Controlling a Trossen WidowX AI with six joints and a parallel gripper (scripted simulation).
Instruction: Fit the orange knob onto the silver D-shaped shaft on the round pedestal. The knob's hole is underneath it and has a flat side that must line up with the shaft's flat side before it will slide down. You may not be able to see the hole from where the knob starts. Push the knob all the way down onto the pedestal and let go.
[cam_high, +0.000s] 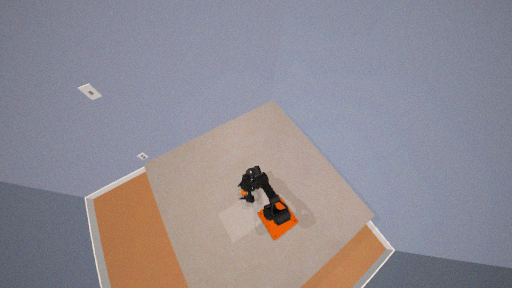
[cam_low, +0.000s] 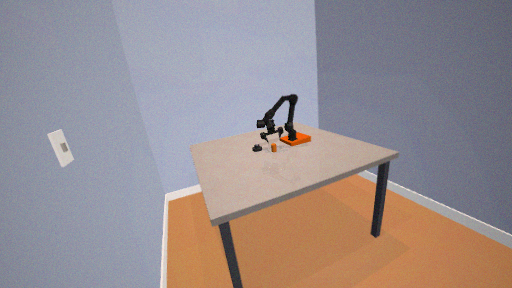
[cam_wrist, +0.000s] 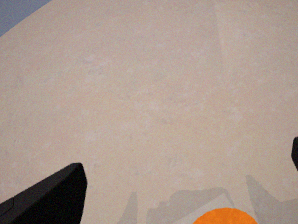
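The orange knob is 5 cm below my gripper tip, 3 cm to the right of it and 1 cm behind it. The rest, counted from my gripper tip: dark round pedestal: 16 cm to the right, 7 cm below, 7 cm ahead.
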